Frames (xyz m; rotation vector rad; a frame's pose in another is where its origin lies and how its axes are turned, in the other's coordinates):
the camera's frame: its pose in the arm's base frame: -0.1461 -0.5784 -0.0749 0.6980 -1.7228 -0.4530
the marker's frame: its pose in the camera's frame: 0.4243 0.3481 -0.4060 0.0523 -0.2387 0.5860
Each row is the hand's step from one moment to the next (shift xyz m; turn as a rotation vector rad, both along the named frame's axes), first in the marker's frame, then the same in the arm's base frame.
Working: the marker's frame: its pose in the arm's base frame: 0.1030 -0.5752 0.5607 0.1526 -2.0658 -0.0816

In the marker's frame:
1: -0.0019 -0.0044 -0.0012 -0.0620 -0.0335 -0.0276
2: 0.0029 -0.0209 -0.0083 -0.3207 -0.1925 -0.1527
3: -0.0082 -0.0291 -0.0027 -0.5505 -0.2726 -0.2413
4: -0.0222 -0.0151 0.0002 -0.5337 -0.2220 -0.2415
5: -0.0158 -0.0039 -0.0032 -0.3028 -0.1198 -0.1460
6: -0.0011 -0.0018 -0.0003 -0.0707 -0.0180 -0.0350
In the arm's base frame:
1: 0.0023 -0.0041 -0.0016 0.0561 -0.0241 -0.0448
2: 0.0075 -0.0210 0.0039 0.3001 -0.1436 -0.2292
3: 0.0084 -0.0276 -0.0094 0.4926 -0.1894 -0.3963
4: 0.0115 -0.0118 -0.0212 0.4811 -0.1418 -0.3754
5: 0.0106 -0.0016 -0.0127 0.2804 -0.0743 -0.2079
6: 0.0009 -0.0016 -0.0010 0.0655 -0.0075 -0.0469

